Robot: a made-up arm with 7 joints.
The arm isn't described. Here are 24 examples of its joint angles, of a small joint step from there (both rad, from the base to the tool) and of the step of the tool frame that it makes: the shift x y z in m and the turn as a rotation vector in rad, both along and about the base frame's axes.
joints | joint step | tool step
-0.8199 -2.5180 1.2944 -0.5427 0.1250 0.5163 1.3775 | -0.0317 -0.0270 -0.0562 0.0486 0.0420 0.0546 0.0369 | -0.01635 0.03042 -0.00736 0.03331 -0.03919 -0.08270
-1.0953 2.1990 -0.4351 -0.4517 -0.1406 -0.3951 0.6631 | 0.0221 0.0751 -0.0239 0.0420 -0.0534 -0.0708 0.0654 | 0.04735 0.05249 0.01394 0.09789 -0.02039 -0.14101
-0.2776 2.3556 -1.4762 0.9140 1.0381 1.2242 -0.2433 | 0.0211 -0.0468 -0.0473 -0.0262 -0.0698 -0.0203 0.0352 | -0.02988 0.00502 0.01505 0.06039 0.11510 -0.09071
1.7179 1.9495 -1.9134 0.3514 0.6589 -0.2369 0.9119 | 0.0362 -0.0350 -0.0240 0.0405 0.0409 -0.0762 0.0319 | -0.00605 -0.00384 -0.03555 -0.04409 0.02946 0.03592
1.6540 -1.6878 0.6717 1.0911 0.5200 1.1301 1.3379 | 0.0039 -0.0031 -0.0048 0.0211 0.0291 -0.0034 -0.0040 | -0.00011 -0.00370 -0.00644 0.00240 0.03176 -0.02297
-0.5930 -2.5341 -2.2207 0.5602 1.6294 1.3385 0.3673 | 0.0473 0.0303 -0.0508 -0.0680 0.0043 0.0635 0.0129 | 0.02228 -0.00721 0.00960 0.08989 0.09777 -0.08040
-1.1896 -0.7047 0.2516 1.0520 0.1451 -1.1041 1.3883 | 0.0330 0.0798 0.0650 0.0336 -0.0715 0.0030 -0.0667 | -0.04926 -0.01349 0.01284 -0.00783 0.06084 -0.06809
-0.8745 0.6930 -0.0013 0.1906 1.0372 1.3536 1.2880 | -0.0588 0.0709 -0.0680 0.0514 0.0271 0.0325 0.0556 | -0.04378 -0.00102 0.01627 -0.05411 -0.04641 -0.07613
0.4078 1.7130 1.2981 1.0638 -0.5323 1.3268 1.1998 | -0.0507 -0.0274 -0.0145 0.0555 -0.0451 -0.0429 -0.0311 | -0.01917 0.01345 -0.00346 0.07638 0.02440 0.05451
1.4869 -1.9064 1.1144 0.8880 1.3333 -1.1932 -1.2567 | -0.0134 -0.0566 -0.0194 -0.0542 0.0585 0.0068 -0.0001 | 0.01226 0.02356 0.00565 0.07934 -0.03284 -0.03350
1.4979 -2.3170 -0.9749 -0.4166 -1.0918 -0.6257 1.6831 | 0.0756 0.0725 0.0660 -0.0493 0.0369 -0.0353 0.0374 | -0.02802 -0.03465 0.02586 0.00211 0.12727 0.11832
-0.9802 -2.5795 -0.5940 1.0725 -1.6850 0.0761 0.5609 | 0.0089 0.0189 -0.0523 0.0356 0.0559 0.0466 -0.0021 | -0.00056 -0.00350 -0.01985 -0.06080 -0.01659 0.03015
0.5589 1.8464 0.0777 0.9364 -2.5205 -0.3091 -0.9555 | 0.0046 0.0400 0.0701 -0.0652 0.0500 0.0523 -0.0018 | -0.01830 0.02459 -0.03705 -0.09410 -0.12008 0.01949
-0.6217 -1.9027 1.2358 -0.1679 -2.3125 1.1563 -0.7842 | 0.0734 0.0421 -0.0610 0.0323 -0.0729 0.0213 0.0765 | -0.04039 -0.01042 -0.03677 0.07524 0.02847 -0.10618
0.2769 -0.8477 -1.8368 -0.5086 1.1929 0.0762 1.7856 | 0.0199 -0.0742 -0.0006 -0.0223 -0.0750 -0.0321 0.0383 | -0.00091 0.01651 -0.01420 -0.03605 -0.03458 0.01424
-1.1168 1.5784 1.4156 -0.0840 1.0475 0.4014 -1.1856 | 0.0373 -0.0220 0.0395 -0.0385 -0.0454 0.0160 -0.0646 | 0.01668 -0.00529 0.01635 -0.00977 0.02197 0.00115
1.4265 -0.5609 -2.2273 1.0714 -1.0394 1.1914 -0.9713 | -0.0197 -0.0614 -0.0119 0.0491 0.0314 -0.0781 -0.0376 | -0.01684 0.02234 -0.00043 0.03167 -0.04984 0.00131
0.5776 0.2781 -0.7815 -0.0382 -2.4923 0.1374 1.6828 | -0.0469 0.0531 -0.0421 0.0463 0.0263 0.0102 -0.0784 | 0.03173 -0.00526 0.03727 -0.04410 -0.10964 0.01881
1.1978 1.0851 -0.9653 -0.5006 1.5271 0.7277 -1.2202 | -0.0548 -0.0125 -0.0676 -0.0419 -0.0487 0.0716 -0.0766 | -0.01083 -0.01765 0.05605 0.12917 0.05605 0.02855
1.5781 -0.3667 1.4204 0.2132 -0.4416 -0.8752 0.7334 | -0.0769 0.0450 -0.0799 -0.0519 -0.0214 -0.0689 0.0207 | 0.01353 -0.02153 0.01986 0.16319 -0.08266 -0.01623
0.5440 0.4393 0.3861 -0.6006 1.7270 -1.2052 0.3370 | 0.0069 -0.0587 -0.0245 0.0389 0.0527 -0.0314 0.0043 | 0.00602 -0.00066 0.00473 0.08652 -0.04551 -0.03970
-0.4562 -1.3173 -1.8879 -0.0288 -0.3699 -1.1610 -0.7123 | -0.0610 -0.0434 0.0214 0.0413 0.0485 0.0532 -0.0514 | 0.01214 0.03125 0.01220 0.12366 0.03710 0.05289
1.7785 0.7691 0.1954 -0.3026 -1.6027 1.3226 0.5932 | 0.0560 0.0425 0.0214 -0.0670 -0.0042 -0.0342 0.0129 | 0.03850 0.02228 -0.04550 0.03810 0.10514 0.10844
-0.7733 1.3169 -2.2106 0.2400 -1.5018 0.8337 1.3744 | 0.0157 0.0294 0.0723 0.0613 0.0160 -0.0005 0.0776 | -0.02112 -0.01737 0.00529 0.07498 -0.03857 -0.08827
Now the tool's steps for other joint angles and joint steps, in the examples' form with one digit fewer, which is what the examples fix.
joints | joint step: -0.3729 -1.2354 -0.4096 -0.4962 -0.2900 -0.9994 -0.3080 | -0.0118 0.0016 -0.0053 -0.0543 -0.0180 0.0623 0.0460
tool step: -0.0095 -0.0094 -0.0163 0.0120 -0.0759 0.0276
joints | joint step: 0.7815 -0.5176 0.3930 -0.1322 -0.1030 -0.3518 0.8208 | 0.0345 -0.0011 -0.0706 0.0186 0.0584 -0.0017 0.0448
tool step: -0.0117 -0.0101 0.0013 0.0290 -0.0257 0.0239
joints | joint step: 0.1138 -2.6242 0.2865 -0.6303 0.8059 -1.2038 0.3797 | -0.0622 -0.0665 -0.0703 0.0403 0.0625 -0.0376 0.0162
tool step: -0.0114 0.0032 -0.0032 0.1039 -0.0362 -0.0462
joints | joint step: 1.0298 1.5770 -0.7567 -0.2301 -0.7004 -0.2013 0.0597 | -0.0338 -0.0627 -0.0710 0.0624 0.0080 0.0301 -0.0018
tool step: 0.0158 -0.0325 0.0257 0.0518 -0.0027 -0.1265
